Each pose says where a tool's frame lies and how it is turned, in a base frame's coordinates. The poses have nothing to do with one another.
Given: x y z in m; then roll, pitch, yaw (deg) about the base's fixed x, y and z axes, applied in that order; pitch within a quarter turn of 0, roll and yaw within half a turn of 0.
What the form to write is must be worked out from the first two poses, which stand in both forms.
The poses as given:
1: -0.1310 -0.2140 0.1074 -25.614 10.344 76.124
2: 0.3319 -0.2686 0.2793 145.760 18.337 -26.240
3: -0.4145 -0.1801 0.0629 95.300 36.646 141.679
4: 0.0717 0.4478 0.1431 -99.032 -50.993 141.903
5: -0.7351 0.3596 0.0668 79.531 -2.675 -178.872
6: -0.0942 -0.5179 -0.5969 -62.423 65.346 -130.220
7: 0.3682 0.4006 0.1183 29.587 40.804 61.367
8: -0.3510 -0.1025 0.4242 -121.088 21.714 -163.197
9: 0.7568 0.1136 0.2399 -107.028 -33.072 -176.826
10: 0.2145 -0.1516 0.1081 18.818 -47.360 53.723
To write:
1: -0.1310 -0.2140 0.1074 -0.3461 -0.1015 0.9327 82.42
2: 0.3319 -0.2686 0.2793 0.9596 -0.1739 -0.2212 151.23
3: -0.4145 -0.1801 0.0629 0.0335 0.8108 0.5844 129.15
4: 0.0717 0.4478 0.1431 0.0463 -0.8550 0.5165 119.90
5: -0.7351 0.3596 0.0668 -0.0116 -0.6398 -0.7685 177.42
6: -0.0942 -0.5179 -0.5969 0.2832 0.7103 -0.6444 112.34
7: 0.3682 0.4006 0.1183 0.0598 0.7285 0.6824 68.87
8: -0.3510 -0.1025 0.4242 -0.0343 0.8838 -0.4666 153.07
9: 0.7568 0.1136 0.2399 0.1950 -0.7837 0.5897 155.41
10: 0.2145 -0.1516 0.1081 0.4959 -0.4535 0.7406 78.15
